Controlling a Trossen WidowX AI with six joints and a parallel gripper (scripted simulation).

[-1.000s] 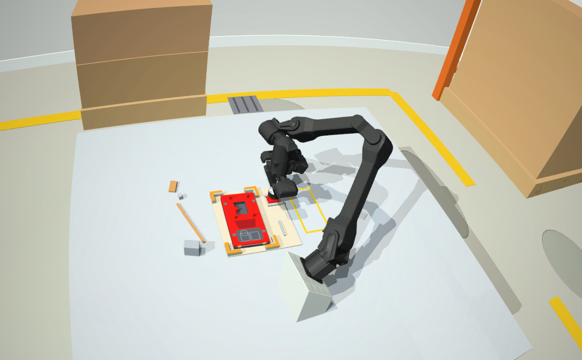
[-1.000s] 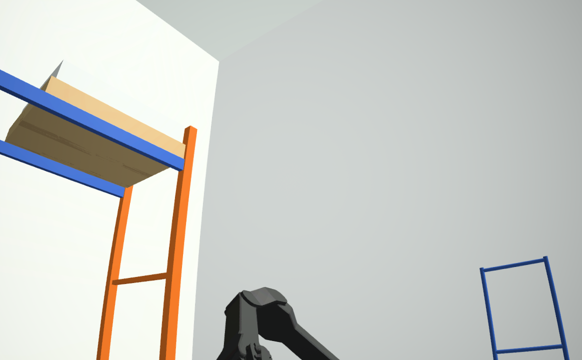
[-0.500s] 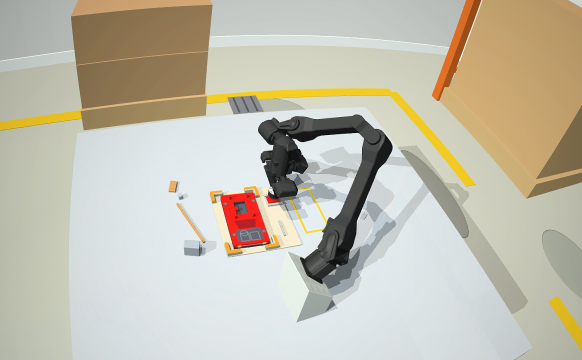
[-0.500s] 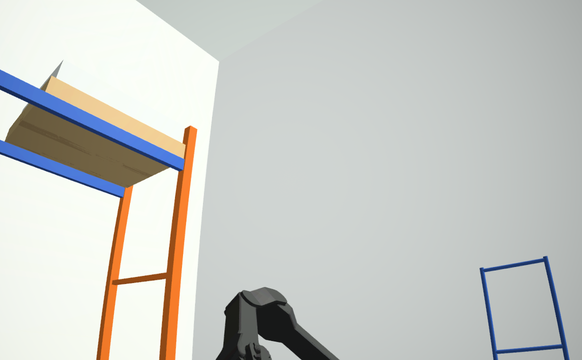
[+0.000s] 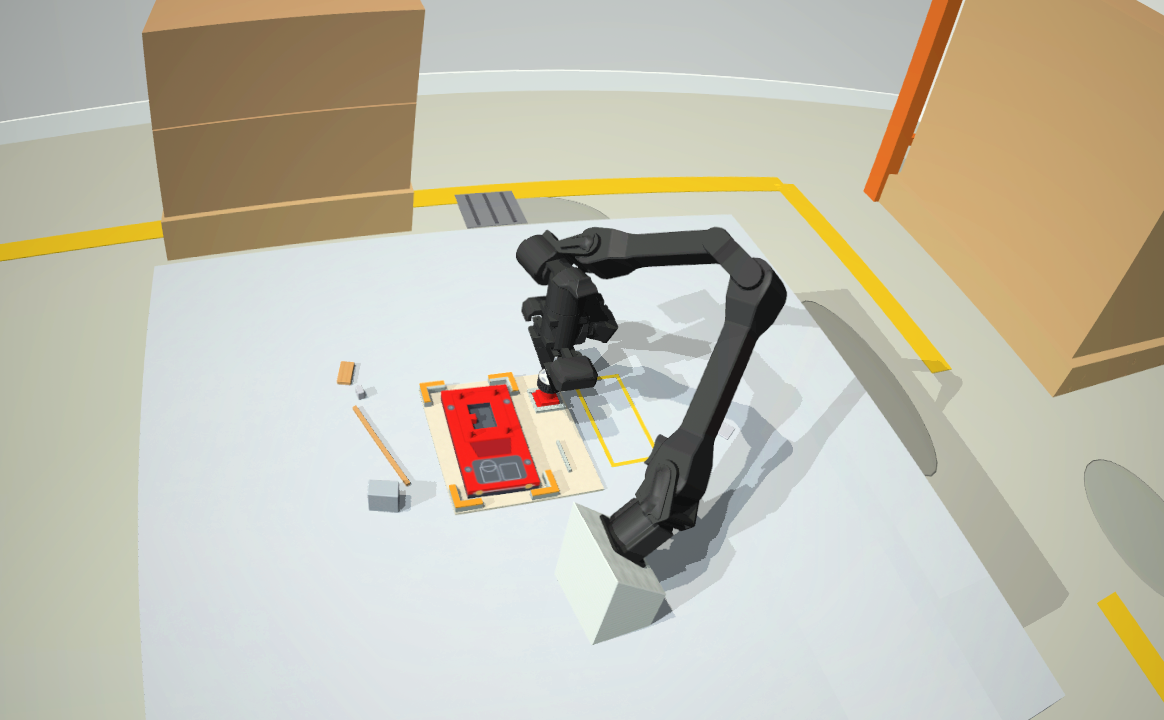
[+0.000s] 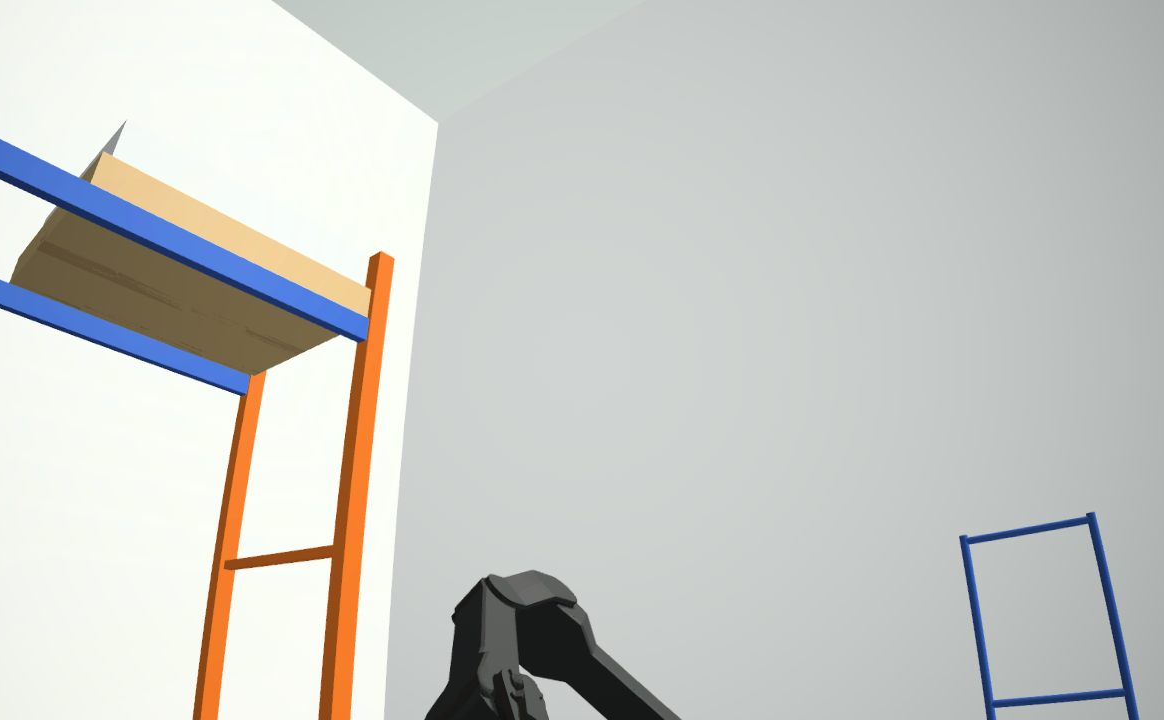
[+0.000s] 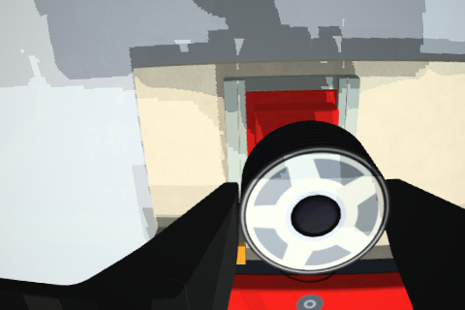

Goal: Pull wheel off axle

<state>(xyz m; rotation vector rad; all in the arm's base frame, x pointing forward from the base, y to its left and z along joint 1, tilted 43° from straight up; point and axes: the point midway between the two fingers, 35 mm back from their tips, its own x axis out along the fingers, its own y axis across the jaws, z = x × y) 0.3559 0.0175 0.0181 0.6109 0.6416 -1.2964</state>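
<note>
Right now the upright axle is 2 cm below my gripper tip. Round my gripper tip: wheel: right at my gripper tip; then grey block: 18 cm behind, 28 cm to the left, 3 cm below; then thin wooden stick: 7 cm behind, 28 cm to the left, 5 cm below.
</note>
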